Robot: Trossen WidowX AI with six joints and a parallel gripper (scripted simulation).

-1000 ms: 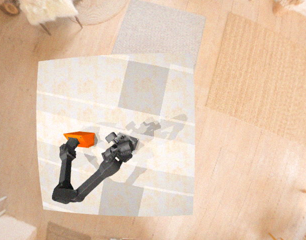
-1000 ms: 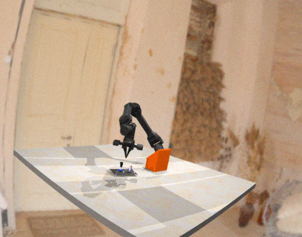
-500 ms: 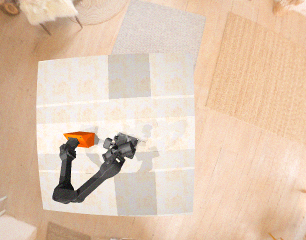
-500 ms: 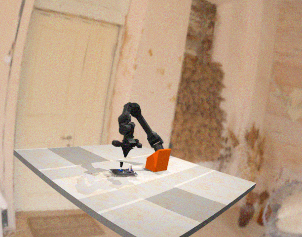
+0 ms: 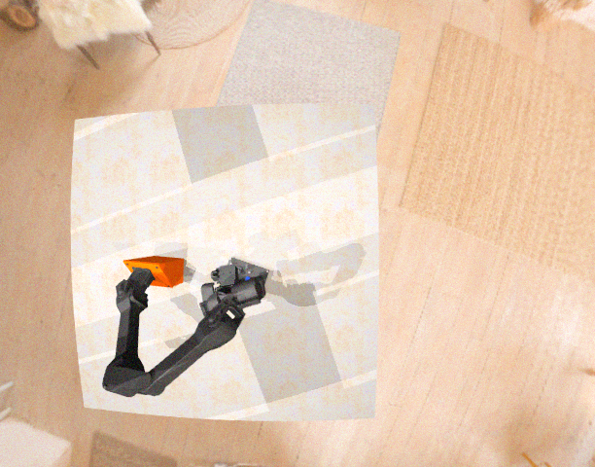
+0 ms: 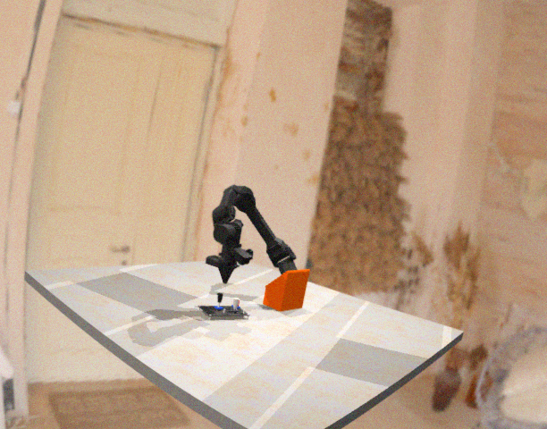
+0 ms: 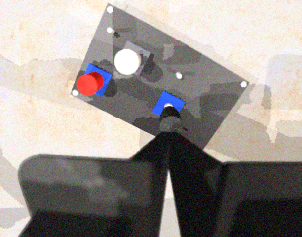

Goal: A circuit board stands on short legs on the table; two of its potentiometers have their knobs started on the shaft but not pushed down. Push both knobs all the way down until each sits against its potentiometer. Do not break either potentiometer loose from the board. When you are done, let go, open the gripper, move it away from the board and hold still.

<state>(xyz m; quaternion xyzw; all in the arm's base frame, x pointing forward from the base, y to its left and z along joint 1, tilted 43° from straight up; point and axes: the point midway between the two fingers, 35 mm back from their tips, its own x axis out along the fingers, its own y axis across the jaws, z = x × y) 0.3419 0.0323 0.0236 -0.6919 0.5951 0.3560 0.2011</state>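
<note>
Now: the black knob 5 cm below my gripper tip, 1 cm to the right of it and 1 cm ahead of it. Also, from my gripper tip: white knob (7 cm below, 4 cm behind, 3 cm to the left); then blue potentiometer (7 cm below, 1 cm to the right, 1 cm ahead).
</note>
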